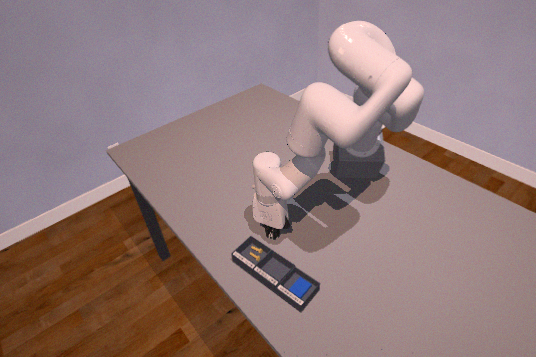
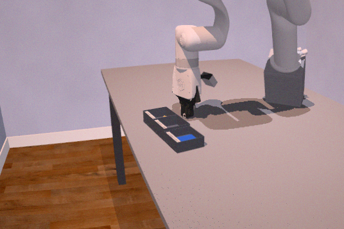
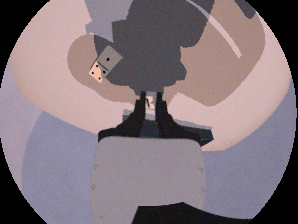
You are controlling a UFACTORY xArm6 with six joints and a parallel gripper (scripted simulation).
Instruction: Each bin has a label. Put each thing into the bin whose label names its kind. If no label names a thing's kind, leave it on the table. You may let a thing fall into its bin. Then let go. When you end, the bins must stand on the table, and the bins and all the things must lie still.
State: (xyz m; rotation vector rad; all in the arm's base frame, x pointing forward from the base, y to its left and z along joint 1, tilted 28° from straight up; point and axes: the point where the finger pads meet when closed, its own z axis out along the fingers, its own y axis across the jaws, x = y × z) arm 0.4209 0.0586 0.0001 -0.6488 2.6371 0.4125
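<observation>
My hand is 20 cm to the right of the blue block, 4 cm short of it and 1 cm above it. Round my hand: cream domino 9 cm to the right, 2 cm below, 1 cm behind.
</observation>
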